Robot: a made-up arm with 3 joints.
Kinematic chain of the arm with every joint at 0, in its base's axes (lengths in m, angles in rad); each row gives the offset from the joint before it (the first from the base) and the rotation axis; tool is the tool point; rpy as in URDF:
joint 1: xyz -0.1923 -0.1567 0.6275 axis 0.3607 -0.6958 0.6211
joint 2: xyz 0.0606 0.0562 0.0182 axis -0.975 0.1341 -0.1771
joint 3: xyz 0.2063 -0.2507 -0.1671 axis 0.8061 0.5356 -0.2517
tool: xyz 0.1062 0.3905 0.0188 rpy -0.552 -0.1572 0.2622
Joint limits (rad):
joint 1: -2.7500..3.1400
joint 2: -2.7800..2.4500
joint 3: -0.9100..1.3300
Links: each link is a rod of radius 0.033 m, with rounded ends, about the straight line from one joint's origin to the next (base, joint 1, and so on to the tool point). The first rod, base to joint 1, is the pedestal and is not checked.
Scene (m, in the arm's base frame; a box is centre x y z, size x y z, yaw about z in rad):
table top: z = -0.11
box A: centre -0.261 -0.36 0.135 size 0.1 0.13 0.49 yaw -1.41
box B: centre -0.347 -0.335 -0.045 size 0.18 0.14 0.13 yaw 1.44
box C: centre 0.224 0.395 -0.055 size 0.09 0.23 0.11 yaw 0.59
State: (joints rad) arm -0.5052 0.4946 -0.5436
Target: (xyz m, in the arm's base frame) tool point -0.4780 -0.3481 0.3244
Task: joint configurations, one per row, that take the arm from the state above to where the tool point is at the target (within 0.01 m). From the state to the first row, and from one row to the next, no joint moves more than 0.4 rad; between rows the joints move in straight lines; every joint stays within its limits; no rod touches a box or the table.
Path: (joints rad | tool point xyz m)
1: -0.2791 0.8440 -0.6352 | 0.0048 -0.3730 0.3018
2: -0.0529 1.1935 -0.7268 | 0.0439 -0.4447 0.4050
3: 0.1732 1.5429 -0.8184 | 0.0721 -0.4961 0.5447
4: 0.3993 1.8923 -0.9100 | 0.0644 -0.5208 0.7066
5: 0.0204 1.6161 -0.9100 | 0.0175 -0.5540 0.5815
6: -0.3586 1.3398 -0.9100 | -0.0887 -0.5743 0.4777
7: -0.7375 1.0636 -0.9100 | -0.2296 -0.5652 0.4107
8: -1.1165 0.7873 -0.9100 | -0.3753 -0.5206 0.3817
9: -1.4954 0.5111 -0.9100 | -0.5006 -0.4471 0.3811
10: -1.8744 0.2348 -0.9100 | -0.5925 -0.3604 0.3956
11: -1.9498 0.1364 -0.6640 | -0.5377 -0.3411 0.3522
12: -2.0251 0.0380 -0.4180 | -0.4780 -0.3481 0.3244

